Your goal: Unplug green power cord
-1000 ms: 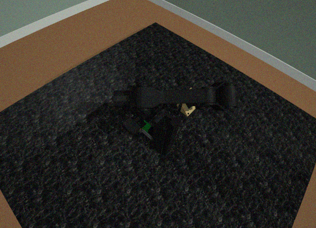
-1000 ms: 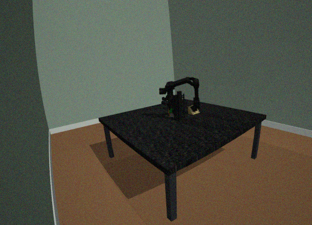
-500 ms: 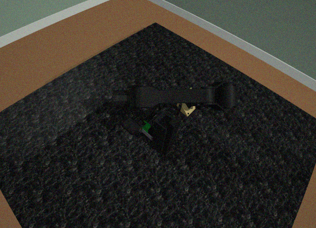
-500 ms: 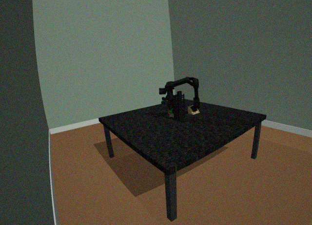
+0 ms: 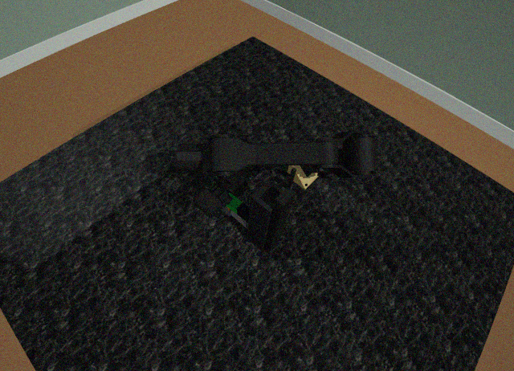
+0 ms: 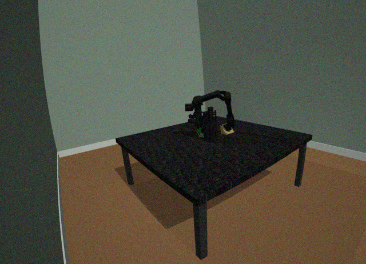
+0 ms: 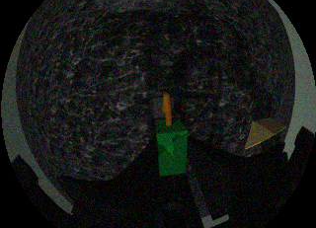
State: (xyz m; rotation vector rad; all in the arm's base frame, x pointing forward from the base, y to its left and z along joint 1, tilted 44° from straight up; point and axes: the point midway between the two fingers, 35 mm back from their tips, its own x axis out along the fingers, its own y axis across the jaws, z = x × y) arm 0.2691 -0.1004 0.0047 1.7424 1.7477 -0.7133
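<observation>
Right now the green plug is 30 mm to the left of my gripper tip.
</observation>
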